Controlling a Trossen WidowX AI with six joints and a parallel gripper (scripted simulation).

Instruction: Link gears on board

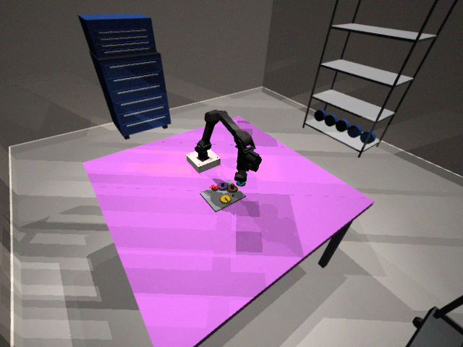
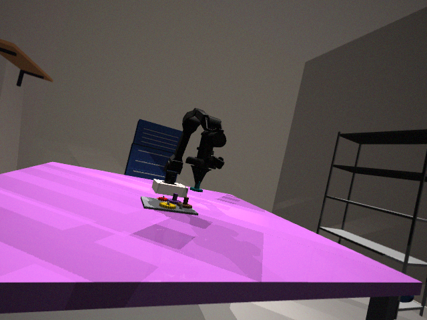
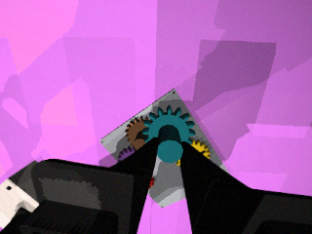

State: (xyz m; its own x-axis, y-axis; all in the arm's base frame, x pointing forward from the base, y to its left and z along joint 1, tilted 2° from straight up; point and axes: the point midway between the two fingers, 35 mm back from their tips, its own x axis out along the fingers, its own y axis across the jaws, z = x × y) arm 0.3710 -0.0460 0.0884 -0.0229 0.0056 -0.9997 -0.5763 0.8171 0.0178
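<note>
The brown gear lies 6 cm behind my gripper tip and 9 cm below it. From my gripper tip the other things lie so: yellow gear (3 cm behind, 9 cm to the right, 10 cm below); then purple gear (11 cm behind, 3 cm to the right, 9 cm below); then cyan gear (1 cm below).
</note>
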